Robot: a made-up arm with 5 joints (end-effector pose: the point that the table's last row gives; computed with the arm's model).
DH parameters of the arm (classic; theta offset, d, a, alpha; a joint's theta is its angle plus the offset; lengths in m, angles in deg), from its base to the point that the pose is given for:
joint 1: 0 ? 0 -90
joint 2: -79.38 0 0.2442 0
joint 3: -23.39 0 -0.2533 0
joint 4: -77.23 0 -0.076 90
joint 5: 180 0.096 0 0
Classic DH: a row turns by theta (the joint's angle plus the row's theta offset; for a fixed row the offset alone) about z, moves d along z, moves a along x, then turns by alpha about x.
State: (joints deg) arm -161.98 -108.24 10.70 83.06 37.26
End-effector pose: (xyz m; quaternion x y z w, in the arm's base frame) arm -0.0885 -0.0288 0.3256 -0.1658 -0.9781 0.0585 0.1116
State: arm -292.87 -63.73 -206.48 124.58 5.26
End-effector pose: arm -0.1751 -0.4152 0.5558 -0.2534 -0.1519 -0.7710 0.5642
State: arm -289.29 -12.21 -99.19 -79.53 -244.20
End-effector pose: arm 0.0363 0.1038 0.8102 0.0880 -0.0365 0.0565 0.9938
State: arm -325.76 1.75 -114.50 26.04 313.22
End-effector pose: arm 0.2965 0.2018 0.8001 0.5528 0.4723 0.6824 0.0750
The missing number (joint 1, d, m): 0.344
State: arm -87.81 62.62 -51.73 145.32 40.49
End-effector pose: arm 0.0051 -0.1338 0.2184 -0.0899 0.1855 0.8963 0.3927
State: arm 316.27 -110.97 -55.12 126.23 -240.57
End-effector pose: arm -0.0833 0.0797 0.5284 -0.1377 0.9300 -0.2692 0.2092
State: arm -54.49 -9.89 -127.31 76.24 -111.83
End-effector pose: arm 0.1456 -0.2041 0.8273 0.7561 0.4135 0.0604 0.5036
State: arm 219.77 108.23 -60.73 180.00 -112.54
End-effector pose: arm -0.0684 -0.0569 0.1389 0.3910 -0.0964 -0.5430 0.7369
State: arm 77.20 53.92 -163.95 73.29 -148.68
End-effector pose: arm 0.1222 0.5380 0.5547 -0.3699 0.8740 0.2558 0.1841
